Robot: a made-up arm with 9 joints. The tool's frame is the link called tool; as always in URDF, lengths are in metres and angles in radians. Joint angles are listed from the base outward.
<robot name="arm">
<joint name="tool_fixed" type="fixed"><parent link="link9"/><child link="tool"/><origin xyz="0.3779 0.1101 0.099" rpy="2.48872 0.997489 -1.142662"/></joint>
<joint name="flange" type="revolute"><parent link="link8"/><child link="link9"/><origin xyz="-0.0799 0.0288 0.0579"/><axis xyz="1 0 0"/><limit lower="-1.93" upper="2.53"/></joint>
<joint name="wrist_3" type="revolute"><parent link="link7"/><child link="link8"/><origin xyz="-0.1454 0.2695 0.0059"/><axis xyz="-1 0 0"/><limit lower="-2.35" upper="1.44"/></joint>
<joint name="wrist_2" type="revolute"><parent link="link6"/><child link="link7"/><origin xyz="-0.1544 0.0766 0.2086"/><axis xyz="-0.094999 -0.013 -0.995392"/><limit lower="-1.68" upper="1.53"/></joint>
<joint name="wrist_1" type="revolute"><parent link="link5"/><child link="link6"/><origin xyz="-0.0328 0.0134 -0.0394"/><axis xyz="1 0 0"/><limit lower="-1.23" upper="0.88"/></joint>
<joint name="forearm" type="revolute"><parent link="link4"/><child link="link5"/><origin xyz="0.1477 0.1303 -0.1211"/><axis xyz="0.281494 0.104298 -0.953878"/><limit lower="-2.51" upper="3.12"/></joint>
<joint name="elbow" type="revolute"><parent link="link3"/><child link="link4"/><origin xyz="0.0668 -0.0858 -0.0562"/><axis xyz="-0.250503 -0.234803 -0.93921"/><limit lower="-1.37" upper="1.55"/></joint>
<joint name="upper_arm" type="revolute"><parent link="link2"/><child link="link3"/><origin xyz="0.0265 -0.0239 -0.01"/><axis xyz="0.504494 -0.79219 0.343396"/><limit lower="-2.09" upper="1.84"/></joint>
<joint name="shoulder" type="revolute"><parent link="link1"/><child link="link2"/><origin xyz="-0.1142 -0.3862 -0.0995"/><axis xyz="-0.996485 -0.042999 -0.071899"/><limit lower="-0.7" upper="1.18"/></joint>
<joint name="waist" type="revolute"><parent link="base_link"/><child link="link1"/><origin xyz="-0.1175 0.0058 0.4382"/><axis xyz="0 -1 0"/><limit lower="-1.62" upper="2.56"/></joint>
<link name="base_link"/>
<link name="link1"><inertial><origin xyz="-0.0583 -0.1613 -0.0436"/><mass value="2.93"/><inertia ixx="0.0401" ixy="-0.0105" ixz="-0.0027" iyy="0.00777" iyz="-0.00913" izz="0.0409"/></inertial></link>
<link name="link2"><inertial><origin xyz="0.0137 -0.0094 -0.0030"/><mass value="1.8"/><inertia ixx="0.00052" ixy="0" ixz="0.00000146" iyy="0.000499" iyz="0" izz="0.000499"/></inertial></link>
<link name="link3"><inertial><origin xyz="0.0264 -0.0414 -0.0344"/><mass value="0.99"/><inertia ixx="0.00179" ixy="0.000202" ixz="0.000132" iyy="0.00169" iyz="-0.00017" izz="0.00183"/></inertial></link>
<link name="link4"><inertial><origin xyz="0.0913 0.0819 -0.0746"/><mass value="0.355"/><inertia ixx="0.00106" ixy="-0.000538" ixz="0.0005" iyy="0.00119" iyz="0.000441" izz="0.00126"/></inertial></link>
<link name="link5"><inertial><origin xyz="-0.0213 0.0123 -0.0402"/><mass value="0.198"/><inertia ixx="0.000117" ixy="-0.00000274" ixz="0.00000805" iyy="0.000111" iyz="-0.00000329" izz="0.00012"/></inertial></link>
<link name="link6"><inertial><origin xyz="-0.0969 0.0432 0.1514"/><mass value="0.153"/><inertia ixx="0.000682" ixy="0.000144" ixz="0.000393" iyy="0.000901" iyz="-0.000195" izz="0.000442"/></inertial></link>
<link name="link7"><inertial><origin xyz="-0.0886 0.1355 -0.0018"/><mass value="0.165"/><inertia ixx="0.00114" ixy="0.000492" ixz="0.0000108" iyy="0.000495" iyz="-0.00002" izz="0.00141"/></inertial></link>
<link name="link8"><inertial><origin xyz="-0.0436 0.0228 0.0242"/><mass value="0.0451"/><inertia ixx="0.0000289" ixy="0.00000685" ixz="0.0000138" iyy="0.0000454" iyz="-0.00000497" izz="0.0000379"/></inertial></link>
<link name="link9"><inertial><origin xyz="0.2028 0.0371 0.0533"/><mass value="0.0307"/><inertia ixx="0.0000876" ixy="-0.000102" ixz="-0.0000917" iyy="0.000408" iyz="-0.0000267" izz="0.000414"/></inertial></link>
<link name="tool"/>
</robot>
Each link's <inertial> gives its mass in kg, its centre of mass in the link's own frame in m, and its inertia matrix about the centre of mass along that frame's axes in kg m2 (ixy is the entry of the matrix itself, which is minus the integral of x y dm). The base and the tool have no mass. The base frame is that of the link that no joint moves.
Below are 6 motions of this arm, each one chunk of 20 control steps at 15 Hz.
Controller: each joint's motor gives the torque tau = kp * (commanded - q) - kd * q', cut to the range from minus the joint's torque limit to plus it. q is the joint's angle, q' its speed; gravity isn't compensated. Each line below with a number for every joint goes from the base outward.
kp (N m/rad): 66 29 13 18 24 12 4 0.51 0.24
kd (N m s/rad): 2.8 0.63 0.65 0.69 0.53 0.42 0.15 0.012 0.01
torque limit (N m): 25 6.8 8.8 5.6 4.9 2.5 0.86 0.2 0.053
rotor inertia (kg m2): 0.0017 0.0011 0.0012 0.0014 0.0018 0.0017 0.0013 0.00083 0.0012
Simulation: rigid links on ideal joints. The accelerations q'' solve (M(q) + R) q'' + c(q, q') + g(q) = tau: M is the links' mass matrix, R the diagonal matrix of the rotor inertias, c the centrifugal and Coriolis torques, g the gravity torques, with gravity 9.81 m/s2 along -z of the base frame. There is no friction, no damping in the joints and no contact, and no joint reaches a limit. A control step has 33 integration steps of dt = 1/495 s. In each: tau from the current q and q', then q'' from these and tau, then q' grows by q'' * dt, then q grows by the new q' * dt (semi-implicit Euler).
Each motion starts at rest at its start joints. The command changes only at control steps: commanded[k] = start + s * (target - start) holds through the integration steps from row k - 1 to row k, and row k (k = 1, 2, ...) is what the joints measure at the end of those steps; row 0 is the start. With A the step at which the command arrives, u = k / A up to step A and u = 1 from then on. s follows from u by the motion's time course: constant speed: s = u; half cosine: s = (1 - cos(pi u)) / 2; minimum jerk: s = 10 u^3 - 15 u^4 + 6 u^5; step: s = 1 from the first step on.
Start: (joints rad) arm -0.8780 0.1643 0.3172 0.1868 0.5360 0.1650 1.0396 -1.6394 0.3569
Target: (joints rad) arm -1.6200 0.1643 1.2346 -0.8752 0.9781 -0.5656 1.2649 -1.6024 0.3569
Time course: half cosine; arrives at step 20
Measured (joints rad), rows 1 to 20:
1: -0.8176 0.1484 0.2717 0.1859 0.5348 0.1376 1.0505 -1.6667 0.3661
2: -0.7923 0.1611 0.2616 0.2217 0.5563 0.0891 1.0729 -1.7214 0.3983
3: -0.8125 0.1601 0.2625 0.2222 0.5833 0.0521 1.1207 -1.7254 0.4404
4: -0.8503 0.1596 0.2742 0.1786 0.6009 0.0325 1.1587 -1.6944 0.4648
5: -0.8920 0.1646 0.3098 0.1141 0.6168 0.0032 1.1602 -1.6807 0.4571
6: -0.9349 0.1684 0.3691 0.0448 0.6398 -0.0441 1.1452 -1.6892 0.4311
7: -0.9811 0.1702 0.4407 -0.0249 0.6694 -0.0942 1.1424 -1.6906 0.4089
8: -1.0329 0.1706 0.5131 -0.0962 0.7036 -0.1389 1.1606 -1.6726 0.3989
9: -1.0897 0.1711 0.5822 -0.1694 0.7409 -0.1838 1.1913 -1.6484 0.3955
10: -1.1491 0.1729 0.6487 -0.2437 0.7789 -0.2344 1.2224 -1.6335 0.3925
11: -1.2088 0.1759 0.7143 -0.3192 0.8157 -0.2895 1.2473 -1.6293 0.3887
12: -1.2673 0.1785 0.7810 -0.3960 0.8502 -0.3445 1.2659 -1.6282 0.3858
13: -1.3233 0.1794 0.8499 -0.4731 0.8818 -0.3948 1.2807 -1.6248 0.3843
14: -1.3756 0.1779 0.9198 -0.5476 0.9100 -0.4380 1.2932 -1.6191 0.3826
15: -1.4229 0.1746 0.9874 -0.6164 0.9347 -0.4737 1.3047 -1.6131 0.3794
16: -1.4641 0.1710 1.0479 -0.6763 0.9556 -0.5025 1.3159 -1.6086 0.3749
17: -1.4979 0.1688 1.0968 -0.7250 0.9724 -0.5261 1.3267 -1.6063 0.3709
18: -1.5231 0.1681 1.1316 -0.7607 0.9849 -0.5449 1.3362 -1.6065 0.3692
19: -1.5389 0.1685 1.1525 -0.7826 0.9926 -0.5579 1.3429 -1.6086 0.3705
20: -1.5452 0.1690 1.1608 -0.7907 0.9952 -0.5634 1.3460 -1.6109 0.3737

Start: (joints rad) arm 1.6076 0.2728 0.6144 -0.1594 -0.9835 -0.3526 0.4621 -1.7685 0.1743
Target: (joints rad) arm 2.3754 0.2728 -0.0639 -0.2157 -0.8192 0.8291 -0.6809 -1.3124 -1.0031
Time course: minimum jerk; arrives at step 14
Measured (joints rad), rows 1 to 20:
1: 1.5568 0.2665 0.6123 -0.1832 -0.9717 -0.3702 0.4606 -1.7625 0.1689
2: 1.5254 0.2594 0.5582 -0.2316 -0.9406 -0.3391 0.4423 -1.6831 0.1354
3: 1.5431 0.2688 0.4840 -0.2469 -0.9340 -0.2593 0.3830 -1.5636 0.0518
4: 1.5993 0.2790 0.4211 -0.2469 -0.9364 -0.1731 0.2788 -1.5230 -0.0714
5: 1.6797 0.2797 0.3713 -0.2446 -0.9285 -0.0770 0.1602 -1.5464 -0.2002
6: 1.7740 0.2762 0.3178 -0.2396 -0.9070 0.0484 0.0461 -1.5366 -0.3193
7: 1.8743 0.2788 0.2445 -0.2335 -0.8818 0.1981 -0.0710 -1.4569 -0.4462
8: 1.9741 0.2901 0.1523 -0.2309 -0.8630 0.3532 -0.2053 -1.3542 -0.6020
9: 2.0666 0.3035 0.0575 -0.2322 -0.8498 0.5005 -0.3500 -1.2852 -0.7773
10: 2.1460 0.3128 -0.0227 -0.2338 -0.8382 0.6277 -0.4813 -1.2612 -0.9318
11: 2.2076 0.3165 -0.0787 -0.2336 -0.8261 0.7210 -0.5816 -1.2579 -1.0291
12: 2.2483 0.3168 -0.1100 -0.2319 -0.8148 0.7755 -0.6414 -1.2505 -1.0687
13: 2.2680 0.3173 -0.1233 -0.2296 -0.8070 0.7958 -0.6613 -1.2371 -1.0750
14: 2.2720 0.3192 -0.1289 -0.2279 -0.8024 0.7941 -0.6535 -1.2269 -1.0713
15: 2.2699 0.3217 -0.1358 -0.2269 -0.7985 0.7864 -0.6368 -1.2213 -1.0702
16: 2.2681 0.3241 -0.1432 -0.2259 -0.7968 0.7820 -0.6259 -1.2186 -1.0734
17: 2.2675 0.3252 -0.1472 -0.2254 -0.7974 0.7824 -0.6254 -1.2185 -1.0770
18: 2.2678 0.3240 -0.1467 -0.2264 -0.7989 0.7852 -0.6317 -1.2211 -1.0778
19: 2.2682 0.3217 -0.1433 -0.2282 -0.8001 0.7879 -0.6389 -1.2251 -1.0752
20: 2.2685 0.3202 -0.1398 -0.2294 -0.8005 0.7891 -0.6428 -1.2280 -1.0715

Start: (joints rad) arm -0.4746 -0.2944 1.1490 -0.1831 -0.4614 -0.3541 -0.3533 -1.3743 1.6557
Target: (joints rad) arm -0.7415 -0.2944 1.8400 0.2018 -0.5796 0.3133 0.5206 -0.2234 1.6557
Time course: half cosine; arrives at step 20
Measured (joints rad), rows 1 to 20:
1: -0.4157 -0.2915 1.0812 -0.1843 -0.4756 -0.3655 -0.3351 -1.3626 1.6576
2: -0.3858 -0.2687 1.0420 -0.1912 -0.5179 -0.3906 -0.3542 -1.3813 1.6803
3: -0.3909 -0.2619 1.0591 -0.2112 -0.5339 -0.3643 -0.3874 -1.4102 1.7345
4: -0.4064 -0.2651 1.0924 -0.2099 -0.5322 -0.3075 -0.3845 -1.3497 1.7752
5: -0.4229 -0.2705 1.1249 -0.1829 -0.5298 -0.2657 -0.3337 -1.2292 1.7639
6: -0.4395 -0.2768 1.1618 -0.1454 -0.5288 -0.2378 -0.2542 -1.1348 1.7159
7: -0.4577 -0.2823 1.2061 -0.1063 -0.5308 -0.2051 -0.1728 -1.0726 1.6765
8: -0.4776 -0.2852 1.2545 -0.0714 -0.5375 -0.1578 -0.1049 -1.0035 1.6696
9: -0.4983 -0.2853 1.3038 -0.0433 -0.5478 -0.0985 -0.0513 -0.9131 1.6843
10: -0.5190 -0.2841 1.3541 -0.0194 -0.5599 -0.0349 -0.0049 -0.8166 1.6970
11: -0.5392 -0.2840 1.4067 0.0050 -0.5713 0.0265 0.0431 -0.7289 1.6955
12: -0.5591 -0.2860 1.4607 0.0332 -0.5802 0.0826 0.0990 -0.6480 1.6841
13: -0.5788 -0.2896 1.5132 0.0645 -0.5860 0.1334 0.1632 -0.5668 1.6729
14: -0.5979 -0.2934 1.5611 0.0963 -0.5902 0.1800 0.2299 -0.4873 1.6678
15: -0.6154 -0.2965 1.6029 0.1254 -0.5942 0.2233 0.2916 -0.4186 1.6686
16: -0.6303 -0.2986 1.6383 0.1494 -0.5985 0.2627 0.3419 -0.3660 1.6723
17: -0.6419 -0.3000 1.6680 0.1672 -0.6029 0.2962 0.3784 -0.3279 1.6758
18: -0.6502 -0.3009 1.6916 0.1793 -0.6066 0.3213 0.4020 -0.3005 1.6772
19: -0.6551 -0.3015 1.7082 0.1863 -0.6090 0.3366 0.4151 -0.2831 1.6761
20: -0.6570 -0.3018 1.7163 0.1890 -0.6097 0.3419 0.4195 -0.2774 1.6734

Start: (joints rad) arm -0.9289 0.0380 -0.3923 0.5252 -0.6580 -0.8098 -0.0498 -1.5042 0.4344
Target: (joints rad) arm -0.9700 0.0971 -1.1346 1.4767 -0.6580 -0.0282 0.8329 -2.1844 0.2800
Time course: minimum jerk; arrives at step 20
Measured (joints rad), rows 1 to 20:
1: -0.8655 0.0100 -0.4037 0.5270 -0.6672 -0.8303 -0.0672 -1.5099 0.4367
2: -0.8138 0.0014 -0.3334 0.5495 -0.6499 -0.8529 -0.0199 -1.5243 0.4401
3: -0.7887 -0.0014 -0.2728 0.5991 -0.6078 -0.8502 0.1004 -1.5057 0.4382
4: -0.7783 -0.0037 -0.2571 0.6569 -0.5750 -0.8121 0.2091 -1.4529 0.4189
5: -0.7790 -0.0013 -0.2787 0.7019 -0.5722 -0.7574 0.2700 -1.4407 0.3767
6: -0.7886 0.0020 -0.3334 0.7392 -0.5873 -0.7104 0.2648 -1.5086 0.3345
7: -0.8047 0.0039 -0.4141 0.7765 -0.6120 -0.6622 0.2593 -1.6149 0.3195
8: -0.8223 0.0052 -0.5032 0.8283 -0.6285 -0.6024 0.2804 -1.7144 0.3373
9: -0.8340 0.0074 -0.5808 0.8996 -0.6314 -0.5284 0.3341 -1.7860 0.3674
10: -0.8360 0.0101 -0.6374 0.9855 -0.6229 -0.4502 0.4200 -1.8326 0.3810
11: -0.8310 0.0124 -0.6775 1.0773 -0.6086 -0.3755 0.5272 -1.8675 0.3633
12: -0.8249 0.0152 -0.7133 1.1655 -0.5972 -0.3035 0.6337 -1.9031 0.3214
13: -0.8232 0.0192 -0.7559 1.2423 -0.5960 -0.2335 0.7176 -1.9471 0.2753
14: -0.8283 0.0224 -0.8097 1.3041 -0.6044 -0.1728 0.7695 -2.0018 0.2444
15: -0.8380 0.0233 -0.8691 1.3520 -0.6162 -0.1286 0.7952 -2.0622 0.2377
16: -0.8473 0.0240 -0.9221 1.3890 -0.6256 -0.0992 0.8087 -2.1169 0.2511
17: -0.8528 0.0263 -0.9586 1.4174 -0.6298 -0.0776 0.8228 -2.1531 0.2717
18: -0.8538 0.0290 -0.9757 1.4376 -0.6288 -0.0607 0.8411 -2.1638 0.2853
19: -0.8518 0.0293 -0.9768 1.4479 -0.6255 -0.0500 0.8576 -2.1538 0.2839
20: -0.8490 0.0255 -0.9691 1.4486 -0.6232 -0.0456 0.8641 -2.1364 0.2687

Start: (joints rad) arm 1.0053 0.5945 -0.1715 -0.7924 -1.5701 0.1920 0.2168 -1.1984 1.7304
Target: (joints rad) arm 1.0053 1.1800 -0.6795 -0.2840 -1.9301 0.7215 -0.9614 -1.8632 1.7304
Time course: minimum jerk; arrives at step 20
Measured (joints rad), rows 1 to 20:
1: 0.9879 0.5592 -0.2104 -0.8063 -1.5554 0.1677 0.2519 -1.2116 1.7424
2: 0.9722 0.5508 -0.2397 -0.8206 -1.5413 0.1156 0.3034 -1.2314 1.7782
3: 0.9739 0.5677 -0.2550 -0.8018 -1.5423 0.1049 0.3099 -1.2442 1.8277
4: 0.9806 0.5915 -0.2650 -0.7757 -1.5564 0.1379 0.2771 -1.2577 1.8566
5: 0.9827 0.6196 -0.2814 -0.7549 -1.5787 0.1784 0.2107 -1.2864 1.8451
6: 0.9815 0.6537 -0.3089 -0.7332 -1.6048 0.2134 0.1234 -1.3359 1.8098
7: 0.9808 0.6950 -0.3446 -0.7029 -1.6322 0.2512 0.0314 -1.3987 1.7803
8: 0.9823 0.7442 -0.3861 -0.6624 -1.6610 0.2972 -0.0611 -1.4618 1.7704
9: 0.9846 0.7998 -0.4324 -0.6157 -1.6920 0.3490 -0.1589 -1.5193 1.7738
10: 0.9865 0.8578 -0.4822 -0.5678 -1.7255 0.4029 -0.2653 -1.5763 1.7772
11: 0.9878 0.9141 -0.5325 -0.5221 -1.7606 0.4572 -0.3789 -1.6368 1.7725
12: 0.9888 0.9665 -0.5808 -0.4801 -1.7957 0.5103 -0.4945 -1.6967 1.7592
13: 0.9897 1.0132 -0.6253 -0.4426 -1.8285 0.5596 -0.6057 -1.7496 1.7420
14: 0.9906 1.0531 -0.6652 -0.4104 -1.8569 0.6027 -0.7056 -1.7932 1.7258
15: 0.9916 1.0854 -0.6997 -0.3839 -1.8796 0.6376 -0.7889 -1.8294 1.7135
16: 0.9928 1.1097 -0.7280 -0.3632 -1.8960 0.6635 -0.8523 -1.8586 1.7059
17: 0.9939 1.1263 -0.7489 -0.3484 -1.9064 0.6806 -0.8949 -1.8792 1.7025
18: 0.9950 1.1356 -0.7621 -0.3392 -1.9116 0.6898 -0.9180 -1.8904 1.7015
19: 0.9958 1.1386 -0.7679 -0.3351 -1.9129 0.6927 -0.9256 -1.8937 1.7011
20: 0.9965 1.1378 -0.7682 -0.3343 -1.9123 0.6920 -0.9239 -1.8929 1.6999

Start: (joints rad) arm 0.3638 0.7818 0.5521 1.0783 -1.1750 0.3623 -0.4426 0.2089 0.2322
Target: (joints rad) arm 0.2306 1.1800 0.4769 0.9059 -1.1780 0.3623 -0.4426 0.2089 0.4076
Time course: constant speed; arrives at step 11
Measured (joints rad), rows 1 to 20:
1: 0.3713 0.7610 0.5247 1.0437 -1.1644 0.3237 -0.4391 0.2316 0.2343
2: 0.3610 0.7911 0.5057 1.0241 -1.1519 0.2864 -0.4007 0.3083 0.2200
3: 0.3523 0.8376 0.4989 1.0209 -1.1482 0.2771 -0.3669 0.3668 0.1822
4: 0.3443 0.8746 0.4962 1.0086 -1.1481 0.2772 -0.3589 0.3540 0.1550
5: 0.3322 0.9093 0.4958 0.9866 -1.1502 0.2822 -0.3686 0.3120 0.1704
6: 0.3191 0.9456 0.4959 0.9627 -1.1539 0.2902 -0.3856 0.2898 0.2233
7: 0.3069 0.9827 0.4952 0.9417 -1.1561 0.2961 -0.3974 0.2889 0.2808
8: 0.2959 1.0195 0.4934 0.9246 -1.1551 0.2972 -0.3960 0.2917 0.3158
9: 0.2855 1.0558 0.4906 0.9107 -1.1516 0.2944 -0.3828 0.2928 0.3251
10: 0.2755 1.0921 0.4873 0.8979 -1.1478 0.2901 -0.3661 0.2965 0.3222
11: 0.2653 1.1289 0.4842 0.8842 -1.1455 0.2868 -0.3539 0.3030 0.3213
12: 0.2636 1.1267 0.4860 0.8790 -1.1480 0.2892 -0.3640 0.3151 0.3178
13: 0.2629 1.1238 0.4866 0.8743 -1.1484 0.2919 -0.3694 0.3009 0.3197
14: 0.2628 1.1249 0.4866 0.8747 -1.1484 0.2933 -0.3693 0.2837 0.3299
15: 0.2634 1.1251 0.4858 0.8766 -1.1475 0.2930 -0.3655 0.2842 0.3417
16: 0.2638 1.1248 0.4849 0.8781 -1.1462 0.2908 -0.3604 0.2943 0.3459
17: 0.2641 1.1247 0.4847 0.8790 -1.1455 0.2887 -0.3569 0.3013 0.3398
18: 0.2642 1.1247 0.4849 0.8791 -1.1455 0.2882 -0.3563 0.3016 0.3296
19: 0.2640 1.1248 0.4851 0.8786 -1.1461 0.2890 -0.3583 0.2985 0.3235
20: 0.2638 1.1249 0.4852 0.8778 -1.1467 0.2902 -0.3611 0.2956 0.3246

